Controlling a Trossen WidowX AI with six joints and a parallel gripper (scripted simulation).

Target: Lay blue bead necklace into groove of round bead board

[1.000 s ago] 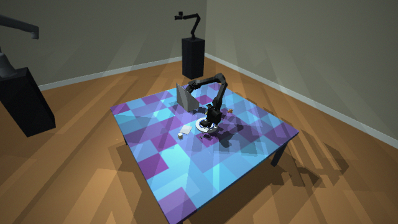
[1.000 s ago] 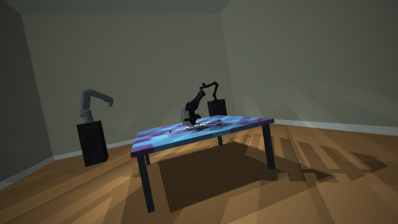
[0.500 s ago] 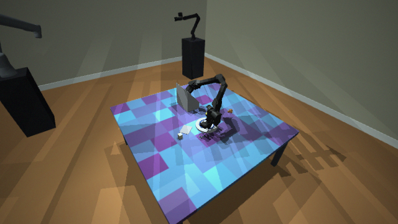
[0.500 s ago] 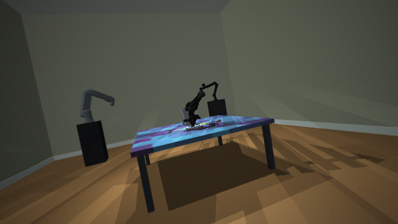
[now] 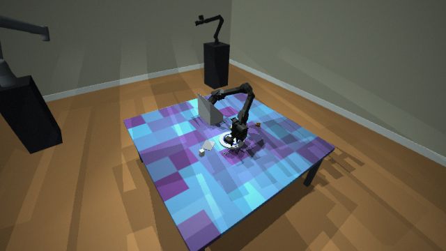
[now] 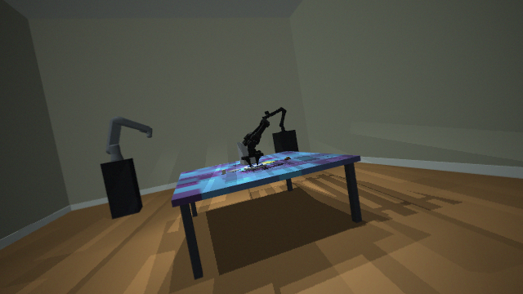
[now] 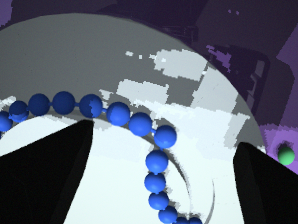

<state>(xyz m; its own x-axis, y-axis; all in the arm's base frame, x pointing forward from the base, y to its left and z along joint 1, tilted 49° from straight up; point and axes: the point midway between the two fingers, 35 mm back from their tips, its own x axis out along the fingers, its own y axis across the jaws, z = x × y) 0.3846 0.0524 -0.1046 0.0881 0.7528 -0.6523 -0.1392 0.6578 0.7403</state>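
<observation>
My gripper tip is now 6 cm past the round white bead board, 3 cm to the right of it and 1 cm above it. From my gripper tip the other things lie so: cream cube 25 cm to the right, 7 cm behind; yellow patch 19 cm to the left, 16 cm behind, 2 cm below; flat grey square 15 cm to the right, 12 cm behind, 2 cm below.
</observation>
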